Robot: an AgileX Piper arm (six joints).
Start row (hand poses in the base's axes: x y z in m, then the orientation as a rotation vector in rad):
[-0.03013 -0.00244 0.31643 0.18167 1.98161 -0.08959]
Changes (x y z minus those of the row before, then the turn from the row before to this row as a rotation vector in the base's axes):
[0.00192 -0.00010 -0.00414 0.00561 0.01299 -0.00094]
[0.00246 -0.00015 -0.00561 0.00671 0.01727 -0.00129]
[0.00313 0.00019 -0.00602 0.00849 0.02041 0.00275]
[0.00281 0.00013 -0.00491 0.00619 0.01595 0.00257]
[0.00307 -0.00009 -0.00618 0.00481 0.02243 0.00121]
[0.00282 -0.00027 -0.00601 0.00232 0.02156 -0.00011]
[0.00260 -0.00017 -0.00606 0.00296 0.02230 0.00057]
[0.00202 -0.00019 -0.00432 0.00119 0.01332 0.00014]
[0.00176 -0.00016 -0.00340 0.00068 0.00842 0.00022]
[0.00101 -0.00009 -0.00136 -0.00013 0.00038 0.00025]
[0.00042 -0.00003 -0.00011 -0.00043 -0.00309 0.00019]
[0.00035 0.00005 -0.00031 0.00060 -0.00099 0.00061]
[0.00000 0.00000 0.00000 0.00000 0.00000 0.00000]
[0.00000 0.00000 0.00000 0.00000 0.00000 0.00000]
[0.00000 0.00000 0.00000 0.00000 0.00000 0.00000]
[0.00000 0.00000 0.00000 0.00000 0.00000 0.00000]
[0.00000 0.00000 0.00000 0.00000 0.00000 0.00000]
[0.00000 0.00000 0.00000 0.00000 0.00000 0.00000]
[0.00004 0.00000 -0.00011 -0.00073 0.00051 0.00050]
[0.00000 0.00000 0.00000 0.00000 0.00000 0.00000]
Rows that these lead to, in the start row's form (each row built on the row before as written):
[-0.02821 -0.00254 0.31229 0.18608 1.99491 -0.08602]
[-0.02575 -0.00269 0.30668 0.19153 2.01252 -0.08202]
[-0.02262 -0.00250 0.30066 0.19403 2.03371 -0.07397]
[-0.01981 -0.00237 0.29575 0.19528 2.05026 -0.06782]
[-0.01674 -0.00246 0.28957 0.19707 2.07304 -0.06460]
[-0.01392 -0.00273 0.28356 0.19870 2.09467 -0.06465]
[-0.01132 -0.00290 0.27750 0.20000 2.11714 -0.06369]
[-0.00930 -0.00309 0.27318 0.20064 2.13050 -0.06384]
[-0.00754 -0.00325 0.26978 0.20086 2.13895 -0.06394]
[-0.00653 -0.00334 0.26842 0.20052 2.13934 -0.06398]
[-0.00611 -0.00337 0.26831 0.20004 2.13625 -0.06398]
[-0.00576 -0.00332 0.26800 0.19973 2.13536 -0.06287]
[-0.00576 -0.00332 0.26800 0.19973 2.13536 -0.06287]
[-0.00576 -0.00332 0.26800 0.19973 2.13536 -0.06287]
[-0.00576 -0.00332 0.26800 0.19973 2.13536 -0.06287]
[-0.00576 -0.00332 0.26800 0.19973 2.13536 -0.06287]
[-0.00576 -0.00332 0.26800 0.19973 2.13536 -0.06287]
[-0.00576 -0.00332 0.26800 0.19973 2.13536 -0.06287]
[-0.00572 -0.00332 0.26789 0.19877 2.13586 -0.06341]
[-0.00572 -0.00332 0.26789 0.19877 2.13586 -0.06341]

